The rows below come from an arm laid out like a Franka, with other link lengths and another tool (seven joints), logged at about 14 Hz.
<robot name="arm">
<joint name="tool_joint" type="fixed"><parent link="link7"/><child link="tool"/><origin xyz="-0.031 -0.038 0.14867" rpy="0 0.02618 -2.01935"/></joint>
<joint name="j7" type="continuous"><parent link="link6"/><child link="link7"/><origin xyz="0.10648 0 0" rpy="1.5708 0 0"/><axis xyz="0 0 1"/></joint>
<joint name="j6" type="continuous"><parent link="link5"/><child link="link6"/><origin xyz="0 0 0" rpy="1.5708 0 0"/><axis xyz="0 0 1"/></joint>
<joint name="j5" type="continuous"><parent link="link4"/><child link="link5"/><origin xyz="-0.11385 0.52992 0" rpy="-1.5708 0 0"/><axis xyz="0 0 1"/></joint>
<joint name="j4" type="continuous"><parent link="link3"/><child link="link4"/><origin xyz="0.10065 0 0" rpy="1.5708 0 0"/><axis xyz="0 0 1"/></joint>
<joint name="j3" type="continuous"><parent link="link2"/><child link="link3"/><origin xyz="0 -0.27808 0" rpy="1.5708 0 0"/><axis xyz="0 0 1"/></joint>
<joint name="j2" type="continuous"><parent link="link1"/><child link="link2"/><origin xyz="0 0 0" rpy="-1.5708 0 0"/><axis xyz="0 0 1"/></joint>
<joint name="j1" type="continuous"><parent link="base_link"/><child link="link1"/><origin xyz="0 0 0.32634"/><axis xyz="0 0 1"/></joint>
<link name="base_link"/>
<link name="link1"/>
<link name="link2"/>
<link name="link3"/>
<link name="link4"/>
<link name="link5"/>
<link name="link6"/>
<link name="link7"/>
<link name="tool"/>
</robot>
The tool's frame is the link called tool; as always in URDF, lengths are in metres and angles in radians. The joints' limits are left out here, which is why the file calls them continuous.
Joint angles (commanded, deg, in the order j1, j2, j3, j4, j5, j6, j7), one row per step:
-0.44 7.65 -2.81 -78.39 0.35 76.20 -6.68
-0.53 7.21 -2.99 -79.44 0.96 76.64 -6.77
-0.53 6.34 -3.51 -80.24 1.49 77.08 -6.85
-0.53 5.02 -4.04 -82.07 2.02 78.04 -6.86
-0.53 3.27 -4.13 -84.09 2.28 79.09 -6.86
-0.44 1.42 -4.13 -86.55 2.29 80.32 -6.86
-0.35 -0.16 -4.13 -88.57 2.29 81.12 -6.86
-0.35 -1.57 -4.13 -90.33 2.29 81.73 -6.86
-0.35 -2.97 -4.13 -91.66 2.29 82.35 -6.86
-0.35 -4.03 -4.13 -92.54 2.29 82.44 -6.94
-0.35 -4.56 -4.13 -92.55 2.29 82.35 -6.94
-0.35 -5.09 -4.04 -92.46 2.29 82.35 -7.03
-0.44 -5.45 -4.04 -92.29 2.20 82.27 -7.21
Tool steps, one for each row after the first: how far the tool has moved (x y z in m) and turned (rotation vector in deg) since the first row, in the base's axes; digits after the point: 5 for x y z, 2 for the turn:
-0.00091 -0.00164 -0.00426 0.63 0.13 -0.15
-0.00373 -0.00634 -0.00084 1.13 -0.42 -0.56
-0.00738 -0.01131 -0.00181 1.66 -0.91 -1.08
-0.01280 -0.01189 0.00027 1.98 -1.71 -1.20
-0.01847 -0.01102 -0.00112 2.09 -2.33 -1.15
-0.02410 -0.01004 -0.00195 2.18 -2.70 -1.09
-0.02948 -0.01007 -0.00253 2.26 -2.96 -1.11
-0.03465 -0.01010 0.00097 2.32 -3.65 -1.12
-0.03962 -0.01006 0.00446 2.38 -3.92 -1.04
-0.04228 -0.01003 0.01039 2.39 -4.35 -1.02
-0.04477 -0.00900 0.01742 2.40 -4.97 -0.83
-0.04682 -0.01036 0.02313 2.32 -5.43 -0.73

